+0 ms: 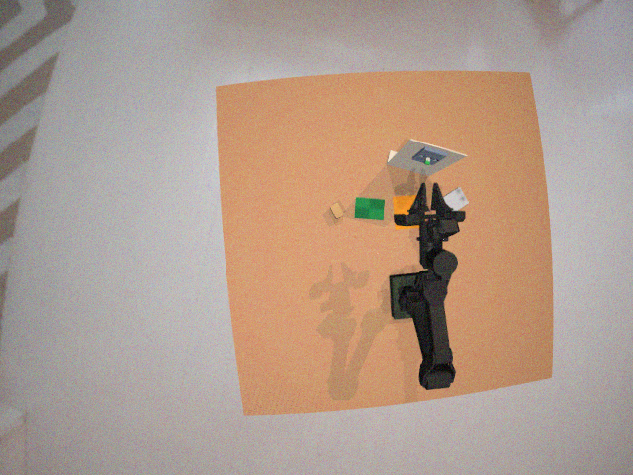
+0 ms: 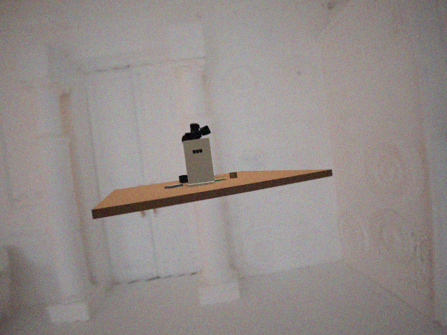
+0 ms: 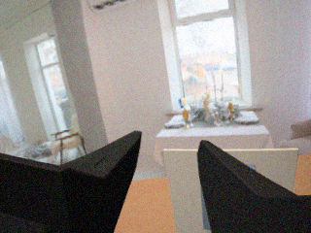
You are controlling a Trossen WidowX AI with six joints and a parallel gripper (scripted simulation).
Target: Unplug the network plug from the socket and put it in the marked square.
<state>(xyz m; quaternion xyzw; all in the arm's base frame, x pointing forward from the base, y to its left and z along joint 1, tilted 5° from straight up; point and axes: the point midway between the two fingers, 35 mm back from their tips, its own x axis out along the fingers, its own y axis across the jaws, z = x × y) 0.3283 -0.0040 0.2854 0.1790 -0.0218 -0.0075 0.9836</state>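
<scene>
My gripper tip is now 100 mm short of the green plug, 60 mm to the left of it and 140 mm above it. From my gripper tip the other things lie so: grey upright panel 110 mm ahead, 70 mm to the right, 230 mm below; small tan block 30 mm behind, 210 mm to the left, 340 mm below; orange marked square 50 mm behind, 60 mm to the right, 360 mm below.
</scene>
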